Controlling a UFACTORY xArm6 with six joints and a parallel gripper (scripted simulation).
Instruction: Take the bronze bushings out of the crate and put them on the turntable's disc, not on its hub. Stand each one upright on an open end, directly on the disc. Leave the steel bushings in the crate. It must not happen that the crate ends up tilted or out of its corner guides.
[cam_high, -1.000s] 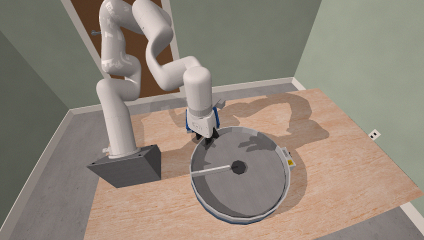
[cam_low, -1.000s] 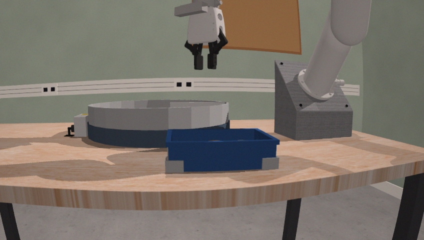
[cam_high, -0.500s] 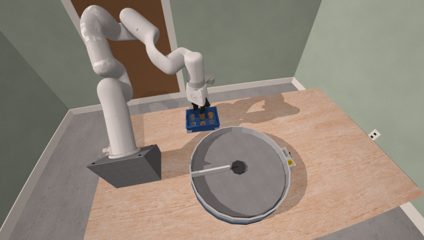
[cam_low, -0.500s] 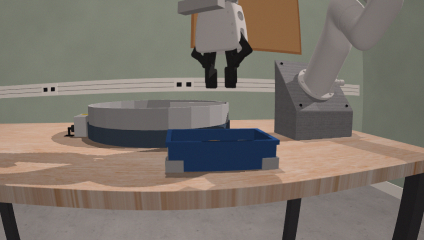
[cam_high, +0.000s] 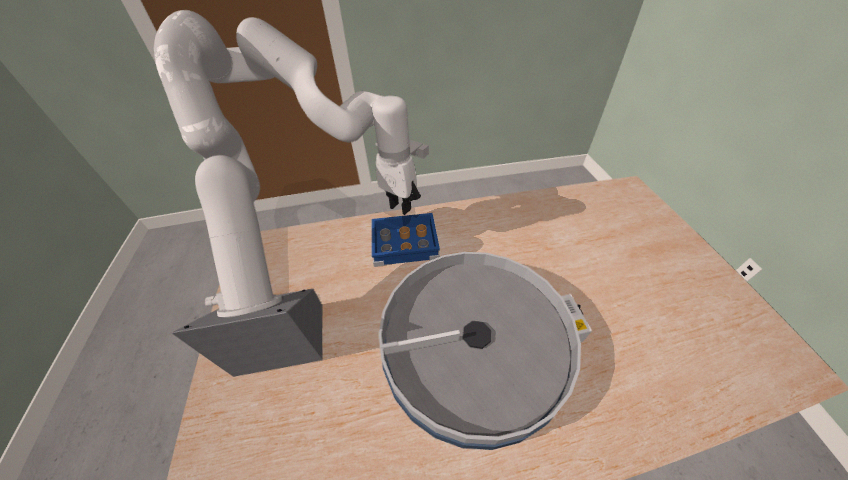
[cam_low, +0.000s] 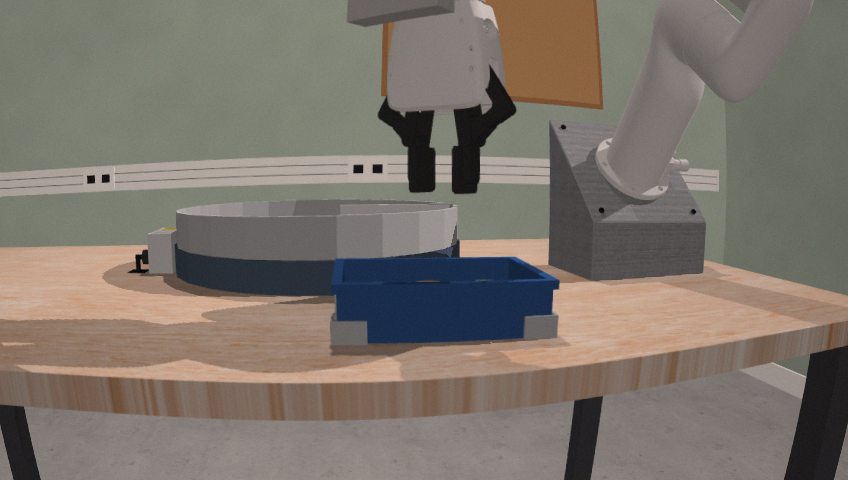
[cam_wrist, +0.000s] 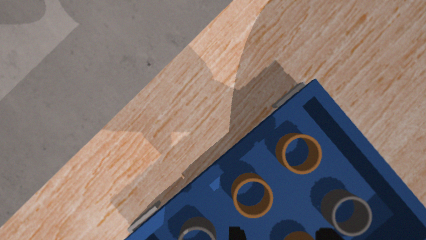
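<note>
Right now the blue crate is 3 cm to the right of my hand and 12 cm below it. The rest, counted from my hand: turntable disc (10 cm ahead, 38 cm to the right, 9 cm below).
</note>
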